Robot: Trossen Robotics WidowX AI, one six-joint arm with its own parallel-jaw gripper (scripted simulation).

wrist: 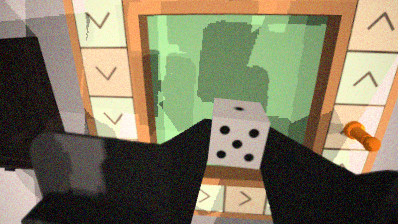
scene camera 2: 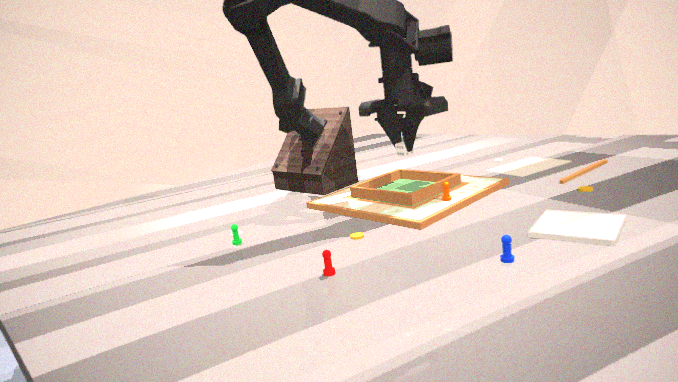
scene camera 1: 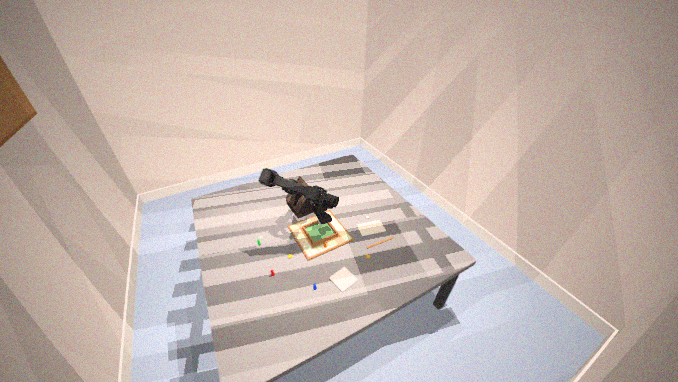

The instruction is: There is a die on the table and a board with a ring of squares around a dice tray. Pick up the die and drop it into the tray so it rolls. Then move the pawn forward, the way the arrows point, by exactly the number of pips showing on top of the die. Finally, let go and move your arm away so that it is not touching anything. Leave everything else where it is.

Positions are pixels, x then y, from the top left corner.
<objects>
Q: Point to a white die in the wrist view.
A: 239,130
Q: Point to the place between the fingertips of my gripper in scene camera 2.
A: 404,151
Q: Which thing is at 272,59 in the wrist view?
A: A green tray floor.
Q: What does my gripper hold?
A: A white die.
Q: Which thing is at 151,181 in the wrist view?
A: My gripper.
</objects>
